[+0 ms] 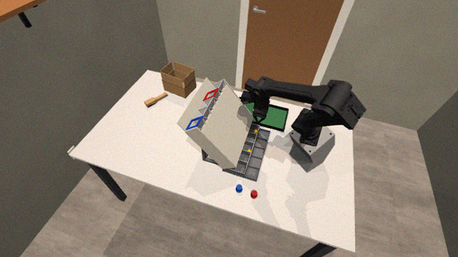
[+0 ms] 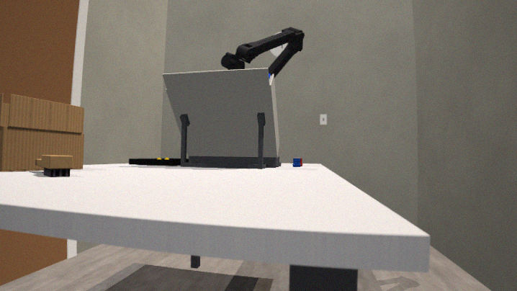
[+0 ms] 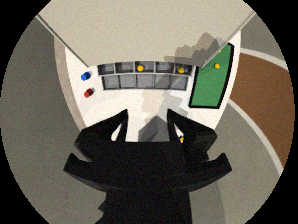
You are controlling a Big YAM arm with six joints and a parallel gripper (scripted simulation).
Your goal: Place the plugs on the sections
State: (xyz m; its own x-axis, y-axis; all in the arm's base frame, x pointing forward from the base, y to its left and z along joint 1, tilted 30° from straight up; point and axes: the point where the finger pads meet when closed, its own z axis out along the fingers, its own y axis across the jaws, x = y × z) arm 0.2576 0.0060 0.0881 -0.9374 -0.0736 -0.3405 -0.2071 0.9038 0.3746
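Now: hand 31 cm to the left of the green marble tray, 29 cm above it and 9 cm short of it. Also, from my hand: grey cover 14 cm ahead, 9 cm below, 4 cm to the left.
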